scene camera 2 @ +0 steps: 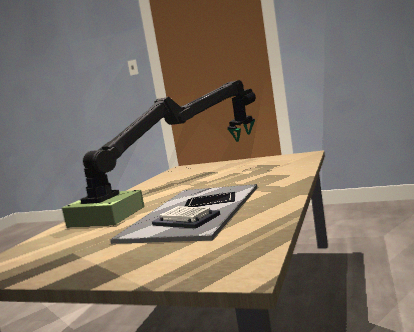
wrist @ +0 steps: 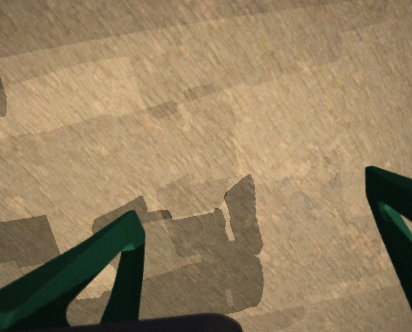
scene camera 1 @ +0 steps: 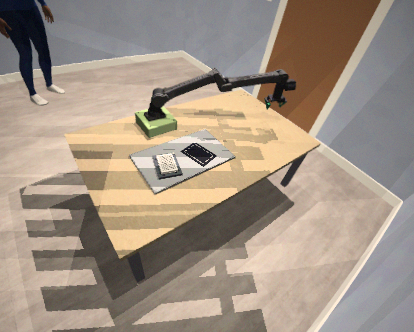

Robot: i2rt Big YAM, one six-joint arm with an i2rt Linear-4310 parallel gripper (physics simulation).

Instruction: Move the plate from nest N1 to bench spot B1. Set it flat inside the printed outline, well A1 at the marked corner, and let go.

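Frame: origin at the arm's base, x ahead, y left, z up, level; metres.
Seen in the pictures: gripper, fingertip midpoint: [scene camera 2: 243,138] [wrist: 247,202] [scene camera 1: 273,108]; arm's base, link origin: [scene camera 2: 100,198] [scene camera 1: 155,115].
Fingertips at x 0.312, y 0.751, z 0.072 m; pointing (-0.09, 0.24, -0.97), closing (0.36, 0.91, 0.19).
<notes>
Pixels of each thing's middle, then the offset from my fingertips to it. "spot": a spot on its surface instead. Level surfaces: height alone.
- white plate, body centre: [scene camera 2: 185,213] [scene camera 1: 167,163] dy -0.859, dx +0.066, dz -0.108 m
- dark nest, surface spot: [scene camera 2: 206,220] spot: dy -0.888, dx +0.143, dz -0.122 m
- black spot with a white printed outline, surface spot: [scene camera 2: 210,199] [scene camera 1: 198,153] spot: dy -0.653, dx +0.062, dz -0.126 m
- grey board, surface spot: [scene camera 2: 131,235] [scene camera 1: 137,159] spot: dy -0.979, dx -0.047, dz -0.127 m
- wooden table, surface height: dz -0.140 m
The white plate [scene camera 1: 167,164] [scene camera 2: 186,214] lies flat in the dark nest [scene camera 1: 175,175] [scene camera 2: 206,220] on the grey board's near-left part in scene camera 1. The black spot with a white printed outline [scene camera 1: 199,153] [scene camera 2: 210,199] is beside it on the same board. My gripper [scene camera 1: 275,104] [scene camera 2: 243,134] [wrist: 247,202] is open, with nothing between its green fingers. It hangs high above the far right part of the table, well away from the plate. The plate does not show in the wrist view. The plate's well A1 and the marked corner are too small to make out.
The grey board [scene camera 1: 142,159] [scene camera 2: 131,235] lies on the wooden table [scene camera 1: 110,210] [scene camera 2: 200,275]. The green base block [scene camera 1: 159,125] [scene camera 2: 90,215] of the arm stands close behind the board. A person [scene camera 1: 32,45] stands on the floor beyond the table. A brown door [scene camera 1: 320,55] [scene camera 2: 215,65] is behind the arm.
</notes>
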